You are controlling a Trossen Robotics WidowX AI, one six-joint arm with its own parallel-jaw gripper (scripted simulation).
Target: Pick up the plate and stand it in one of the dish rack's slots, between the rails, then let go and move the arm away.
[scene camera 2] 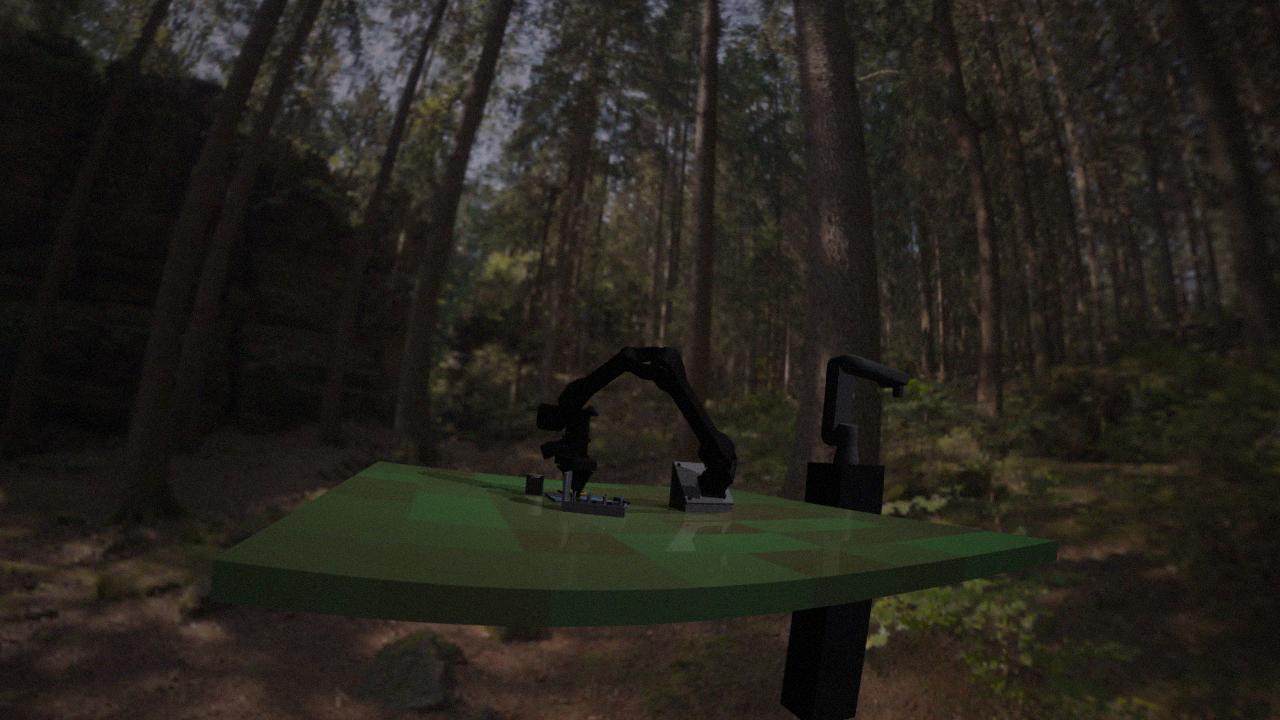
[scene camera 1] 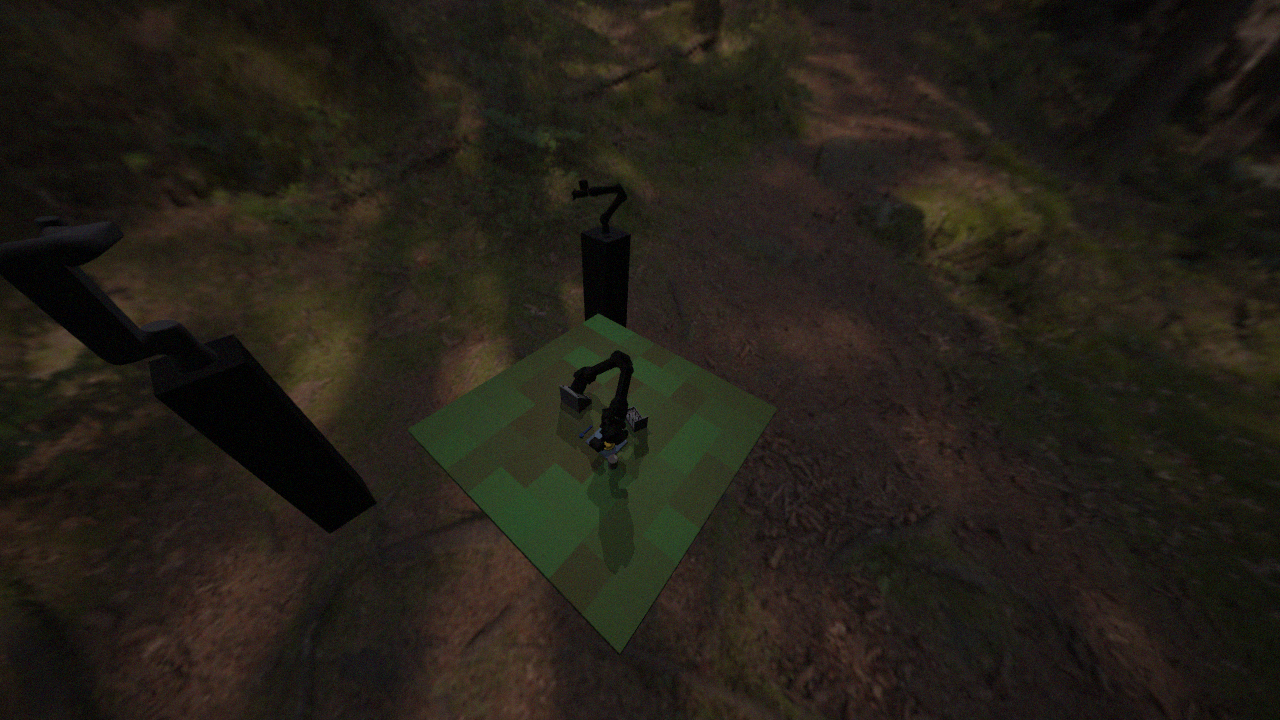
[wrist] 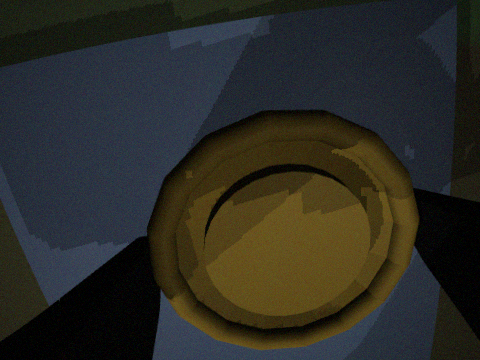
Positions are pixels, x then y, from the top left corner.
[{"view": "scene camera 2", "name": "my gripper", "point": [571, 496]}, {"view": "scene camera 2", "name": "dish rack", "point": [569, 504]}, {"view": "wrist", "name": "my gripper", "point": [280, 227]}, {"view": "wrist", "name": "yellow plate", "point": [287, 227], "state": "held by my gripper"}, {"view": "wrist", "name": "blue mat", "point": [96, 130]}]
